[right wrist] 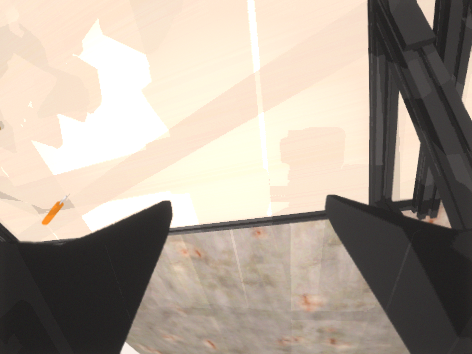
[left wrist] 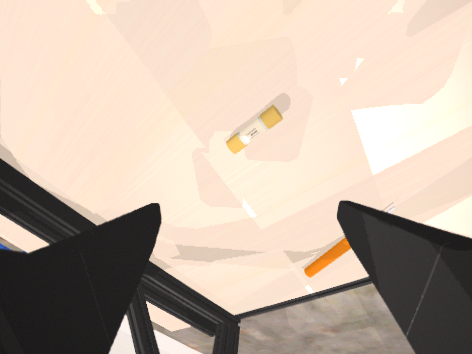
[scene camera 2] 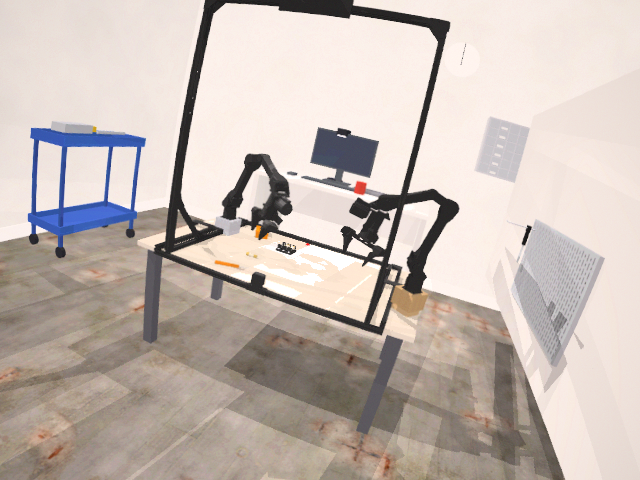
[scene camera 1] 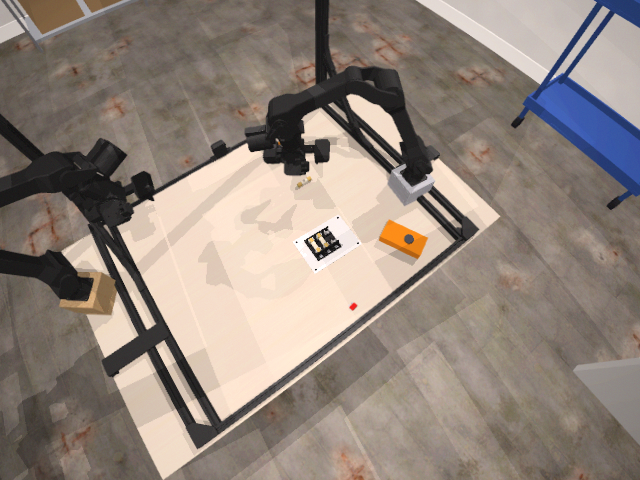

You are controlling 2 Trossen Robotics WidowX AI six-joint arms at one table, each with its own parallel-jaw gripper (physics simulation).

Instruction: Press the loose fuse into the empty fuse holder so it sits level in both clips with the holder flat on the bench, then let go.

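Frame: origin at the left arm's base, x right, y up, z back, level; centimetres.
Seen in the pictures: left gripper, fingertip midpoint: [left wrist: 250, 210] [scene camera 2: 255, 235]; right gripper, fingertip midpoint: [right wrist: 249, 204] [scene camera 2: 352, 260] [scene camera 1: 139, 206]; left arm's base, origin of the base link: [scene camera 2: 228, 217] [scene camera 1: 413, 175]; right arm's base, origin of the base link: [scene camera 2: 412, 290] [scene camera 1: 80, 289].
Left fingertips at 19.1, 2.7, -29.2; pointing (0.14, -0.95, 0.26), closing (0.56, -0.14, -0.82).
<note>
Offsets run from my left fingertips to a thing's top centre, as dx, dy, dz. "spot": to the spot under its first point.
The loose fuse {-0.3, -9.0, +0.2} [scene camera 1: 304, 181] [scene camera 2: 251, 254] [left wrist: 254, 129], pale with yellow end caps, lies on the bench, apart from the holder. The black fuse holder [scene camera 1: 323, 242] [scene camera 2: 285, 248] sits on a white plate {spot: -23.0, -10.2, +3.0} [scene camera 1: 347, 232]; in scene camera 1 two fuses stand in it and the row at its right shows bare clips. My left gripper [scene camera 2: 257, 233] [left wrist: 250, 210] is open and empty, above the bench near the loose fuse, which shows beyond its fingertips in the left wrist view. My right gripper [scene camera 2: 355, 257] [right wrist: 249, 204] is open and empty, above the bench, far from fuse and holder.
An orange block {-33.8, -7.0, +16.1} [scene camera 1: 391, 235] with a dark round spot lies right of the plate in scene camera 1. A small red cube {-43.2, -9.5, -7.8} [scene camera 1: 353, 306] lies near the frame bar. An orange-handled tool {+17.4, -9.1, -1.7} [scene camera 2: 226, 264] [left wrist: 327, 257] [right wrist: 53, 212] lies near the bench edge. Black frame bars border the bench.
</note>
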